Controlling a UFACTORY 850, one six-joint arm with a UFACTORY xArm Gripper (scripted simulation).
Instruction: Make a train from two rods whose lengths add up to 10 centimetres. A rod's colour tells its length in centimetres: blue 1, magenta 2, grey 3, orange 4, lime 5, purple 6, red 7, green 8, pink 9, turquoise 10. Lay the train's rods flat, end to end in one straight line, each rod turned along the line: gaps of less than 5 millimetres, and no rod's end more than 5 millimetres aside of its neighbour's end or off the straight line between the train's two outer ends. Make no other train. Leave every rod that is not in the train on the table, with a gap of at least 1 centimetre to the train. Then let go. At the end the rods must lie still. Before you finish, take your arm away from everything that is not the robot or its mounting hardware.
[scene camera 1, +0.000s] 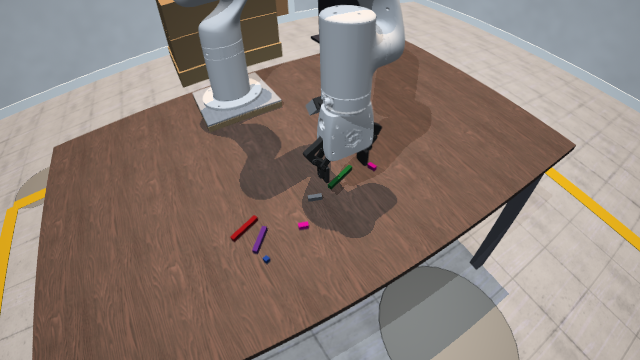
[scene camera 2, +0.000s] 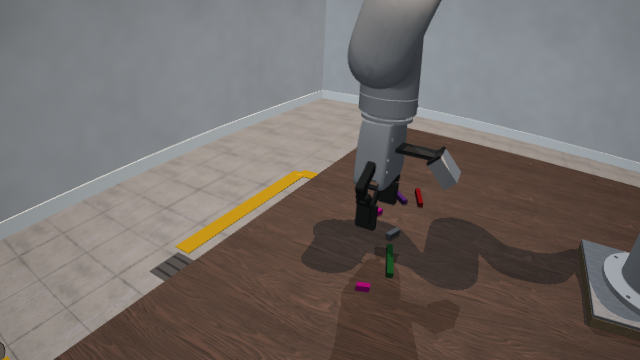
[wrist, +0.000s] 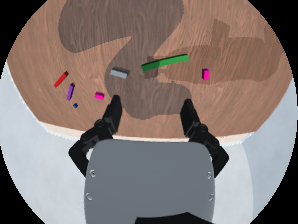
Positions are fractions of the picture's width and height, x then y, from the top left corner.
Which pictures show my gripper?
Scene camera 1, scene camera 2 and the wrist view: all of them.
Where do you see my gripper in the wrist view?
0.51, 0.47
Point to my gripper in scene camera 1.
0.54, 0.47
